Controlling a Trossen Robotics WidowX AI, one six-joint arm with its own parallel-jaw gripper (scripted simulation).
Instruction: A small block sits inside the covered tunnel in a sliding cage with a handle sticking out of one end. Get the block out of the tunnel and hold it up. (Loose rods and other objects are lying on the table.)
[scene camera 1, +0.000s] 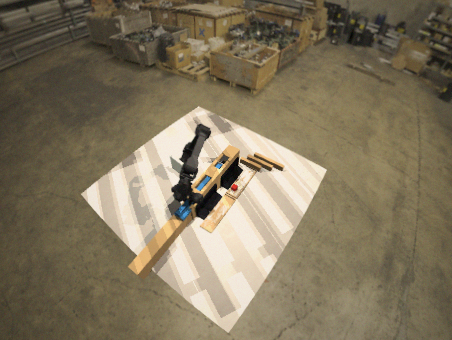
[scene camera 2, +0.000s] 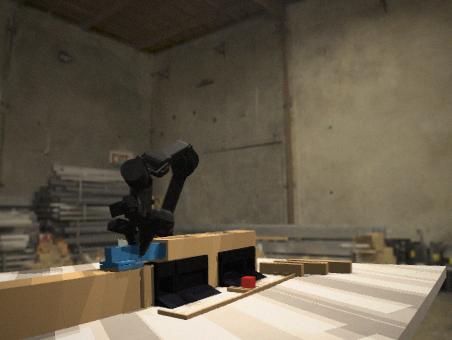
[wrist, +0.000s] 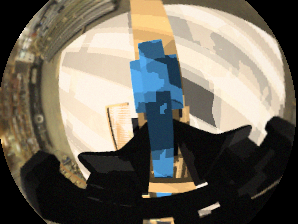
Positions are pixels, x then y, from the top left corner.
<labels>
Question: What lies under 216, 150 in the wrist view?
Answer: The gripper.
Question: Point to a tan covered tunnel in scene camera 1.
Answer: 142, 265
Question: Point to a tan covered tunnel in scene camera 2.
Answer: At 75, 298
</labels>
